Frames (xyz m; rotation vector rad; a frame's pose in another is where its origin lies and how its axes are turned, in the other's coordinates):
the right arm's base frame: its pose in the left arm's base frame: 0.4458 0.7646 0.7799 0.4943 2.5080 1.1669
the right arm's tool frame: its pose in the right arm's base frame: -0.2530 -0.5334 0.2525 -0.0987 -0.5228 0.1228
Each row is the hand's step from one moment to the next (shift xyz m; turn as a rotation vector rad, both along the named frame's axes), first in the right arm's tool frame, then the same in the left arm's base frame.
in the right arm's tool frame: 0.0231 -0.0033 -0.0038 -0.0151 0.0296 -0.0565
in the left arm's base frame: -0.0159 0.0152 -0.0086 -0.0332 -0.0199 0.0529
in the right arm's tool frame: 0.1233 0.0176 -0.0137 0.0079 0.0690 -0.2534
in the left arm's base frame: -0.0725 0.1005 -0.0184 -0.2008 -0.0595 0.1587
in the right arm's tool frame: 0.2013 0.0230 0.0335 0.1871 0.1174 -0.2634
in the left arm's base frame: -0.0732 0.1830 -0.0575 -0.2935 0.1012 0.1476
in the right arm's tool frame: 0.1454 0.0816 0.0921 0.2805 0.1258 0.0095
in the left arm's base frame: 0.0161 0.1894 -0.0130 -0.1146 0.2850 0.0154
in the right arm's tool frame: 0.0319 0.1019 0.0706 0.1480 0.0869 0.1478
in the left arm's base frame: 0.0617 0.1009 0.0490 0.0619 0.2155 -0.0317
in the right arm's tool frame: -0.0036 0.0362 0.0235 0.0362 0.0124 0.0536
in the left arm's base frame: 0.0284 0.0234 0.0228 0.0279 0.0553 -0.0224
